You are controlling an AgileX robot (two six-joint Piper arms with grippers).
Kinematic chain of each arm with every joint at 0, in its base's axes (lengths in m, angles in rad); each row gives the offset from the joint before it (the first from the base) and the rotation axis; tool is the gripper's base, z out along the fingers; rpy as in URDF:
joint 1: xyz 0 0 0.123 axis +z
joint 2: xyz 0 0 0 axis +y
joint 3: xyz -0.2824 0 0.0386 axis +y
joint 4: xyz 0.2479 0 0.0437 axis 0.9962 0 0.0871
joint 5: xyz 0 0 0 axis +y
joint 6: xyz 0.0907 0 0.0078 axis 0.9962 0 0.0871
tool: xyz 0 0 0 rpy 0 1.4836 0
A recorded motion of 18 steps. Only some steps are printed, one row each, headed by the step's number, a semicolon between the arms.
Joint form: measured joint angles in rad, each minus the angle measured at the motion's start. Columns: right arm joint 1, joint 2, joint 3, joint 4, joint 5, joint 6; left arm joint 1, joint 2, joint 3, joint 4, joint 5, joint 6.
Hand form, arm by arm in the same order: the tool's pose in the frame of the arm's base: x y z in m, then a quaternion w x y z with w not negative. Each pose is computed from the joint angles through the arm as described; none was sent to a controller.
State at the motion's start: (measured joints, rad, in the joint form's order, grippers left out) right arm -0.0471 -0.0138 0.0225 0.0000 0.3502 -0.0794; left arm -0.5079 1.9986 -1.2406 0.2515 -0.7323 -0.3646
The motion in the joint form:
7: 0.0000 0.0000 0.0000 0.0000 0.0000 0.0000; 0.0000 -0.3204 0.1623 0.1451 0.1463 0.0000
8: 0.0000 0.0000 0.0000 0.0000 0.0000 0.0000; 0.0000 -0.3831 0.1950 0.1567 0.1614 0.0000
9: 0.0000 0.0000 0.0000 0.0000 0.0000 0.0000; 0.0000 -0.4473 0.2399 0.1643 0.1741 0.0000
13: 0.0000 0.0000 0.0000 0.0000 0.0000 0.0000; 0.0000 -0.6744 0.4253 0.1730 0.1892 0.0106
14: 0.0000 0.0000 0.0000 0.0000 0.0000 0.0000; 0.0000 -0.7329 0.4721 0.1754 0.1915 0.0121
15: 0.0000 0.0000 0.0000 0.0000 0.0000 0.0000; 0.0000 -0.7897 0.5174 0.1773 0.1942 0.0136
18: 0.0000 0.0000 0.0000 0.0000 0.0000 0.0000; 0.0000 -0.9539 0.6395 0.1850 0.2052 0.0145
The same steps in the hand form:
7: 0.0530 -0.0025 0.1747 0.60362 -0.01286 0.79625 -0.03823; 0.3286 -0.2051 0.2989 0.67039 0.23883 0.65196 -0.26171
8: 0.0530 -0.0025 0.1747 0.60362 -0.01286 0.79625 -0.03823; 0.3158 -0.1981 0.3108 0.67654 0.24278 0.64551 -0.25822
9: 0.0530 -0.0025 0.1747 0.60362 -0.01286 0.79625 -0.03823; 0.3016 -0.1901 0.3185 0.67974 0.24529 0.64241 -0.25515
13: 0.0530 -0.0025 0.1747 0.60362 -0.01286 0.79625 -0.03823; 0.2483 -0.1603 0.3308 0.69124 0.25029 0.63066 -0.24863
14: 0.0530 -0.0025 0.1747 0.60362 -0.01286 0.79625 -0.03823; 0.2346 -0.1528 0.3320 0.69475 0.25115 0.62682 -0.24769
15: 0.0530 -0.0025 0.1747 0.60362 -0.01286 0.79625 -0.03823; 0.2215 -0.1454 0.3323 0.69808 0.25177 0.62323 -0.24672
18: 0.0530 -0.0025 0.1747 0.60362 -0.01286 0.79625 -0.03823; 0.1850 -0.1251 0.3310 0.70935 0.25280 0.61095 -0.24424

